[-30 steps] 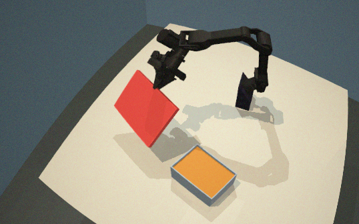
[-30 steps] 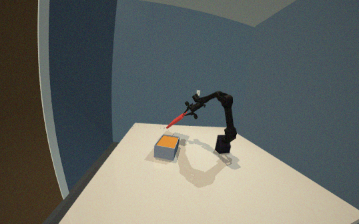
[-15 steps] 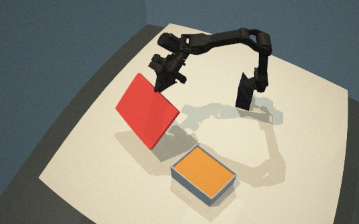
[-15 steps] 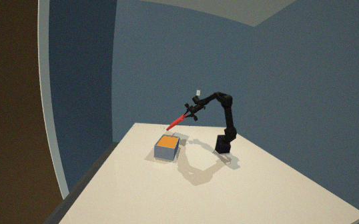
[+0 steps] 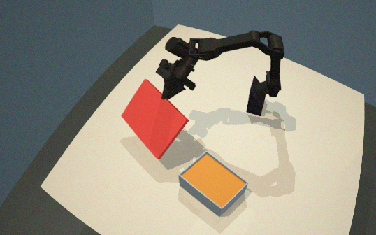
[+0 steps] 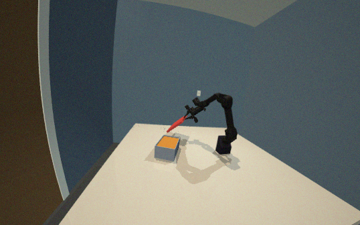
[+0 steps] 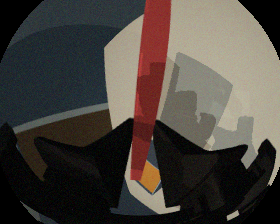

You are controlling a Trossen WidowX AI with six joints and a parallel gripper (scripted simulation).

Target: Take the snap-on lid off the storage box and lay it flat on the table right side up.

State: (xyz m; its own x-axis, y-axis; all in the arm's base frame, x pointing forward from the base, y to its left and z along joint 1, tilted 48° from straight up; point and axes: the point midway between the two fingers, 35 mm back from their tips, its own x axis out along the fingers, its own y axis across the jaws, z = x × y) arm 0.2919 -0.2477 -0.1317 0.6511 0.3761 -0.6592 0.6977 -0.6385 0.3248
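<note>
Right now my gripper tip is 60 mm short of the red lid, 30 mm to the left of it and 50 mm above it. Round my gripper tip: storage box: 150 mm ahead, 270 mm to the left, 160 mm below.
</note>
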